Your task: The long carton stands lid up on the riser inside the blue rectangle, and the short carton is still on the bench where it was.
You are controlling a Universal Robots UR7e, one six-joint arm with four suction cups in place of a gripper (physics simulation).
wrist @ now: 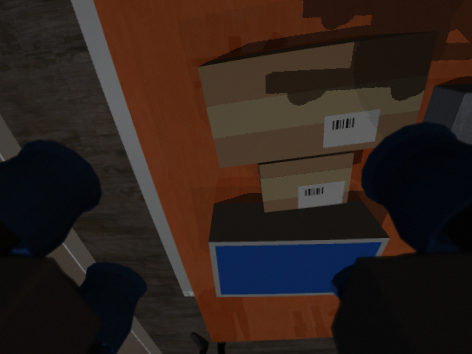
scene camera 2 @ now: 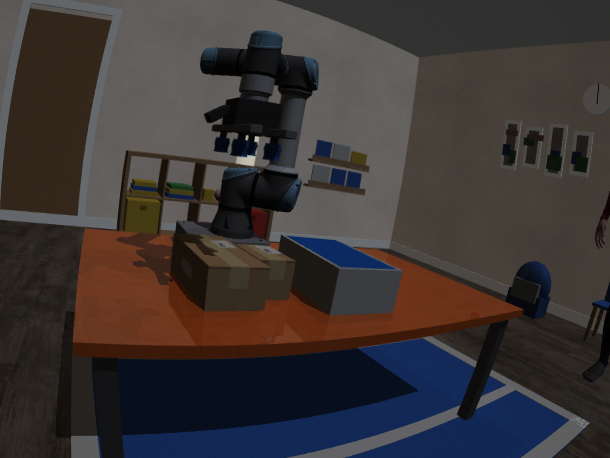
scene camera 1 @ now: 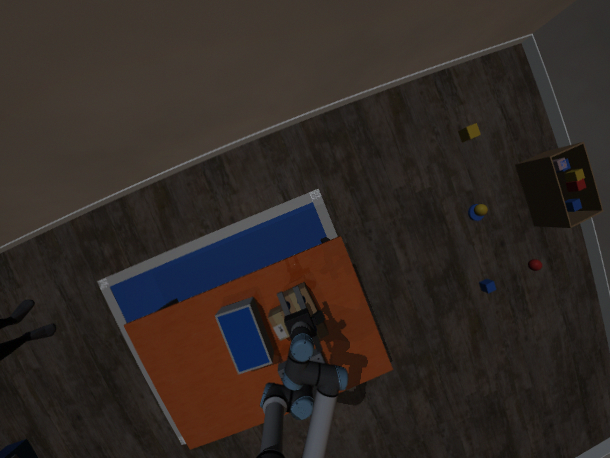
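Note:
The long carton lies on the orange bench with its taped, labelled face up. The short carton stands on the bench between the long carton and the riser. The blue rectangle on the riser's top has neither carton on it. My gripper is open, its four suction cups holding nothing. It hangs well above the cartons, apart from them. The arm hides part of both cartons in scene camera 1.
The arm's base plate is on the bench close to the long carton's end. The grey riser walls rise beside the short carton. A shelf unit stands behind the bench. A person's foot shows on the floor, off to one side.

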